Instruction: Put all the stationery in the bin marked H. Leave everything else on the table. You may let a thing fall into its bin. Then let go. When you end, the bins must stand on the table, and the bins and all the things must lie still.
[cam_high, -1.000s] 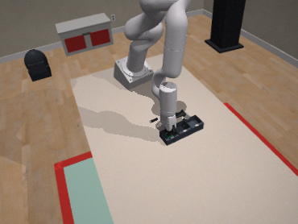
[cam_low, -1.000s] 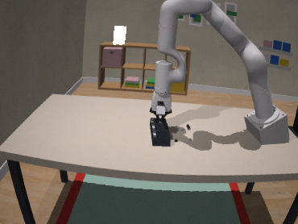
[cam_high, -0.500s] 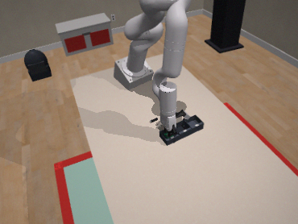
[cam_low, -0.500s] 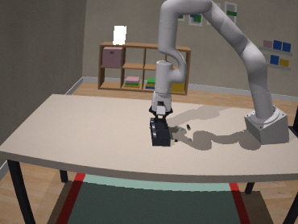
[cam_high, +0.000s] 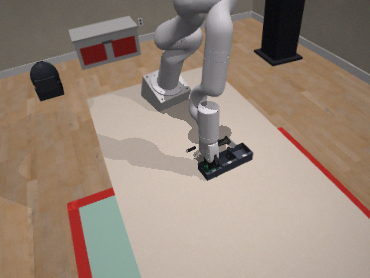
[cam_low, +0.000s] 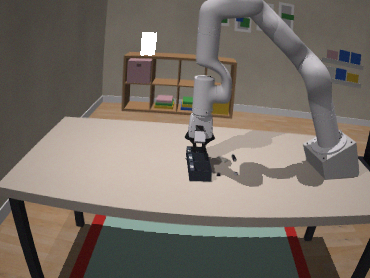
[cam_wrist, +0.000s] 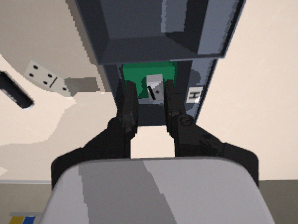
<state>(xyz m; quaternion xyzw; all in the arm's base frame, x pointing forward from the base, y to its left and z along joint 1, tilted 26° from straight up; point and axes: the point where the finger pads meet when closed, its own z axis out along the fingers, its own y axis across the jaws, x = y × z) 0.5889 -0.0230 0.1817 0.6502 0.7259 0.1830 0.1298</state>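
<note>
Right now my hand is 1 cm short of the grey-white piece and 2 cm above it. From my hand the other things lie so: white domino-like piece: 11 cm behind, 1 cm to the right, 4 cm below; then green flat piece: 4 cm below; then tray: 8 cm to the left, 3 cm below.
</note>
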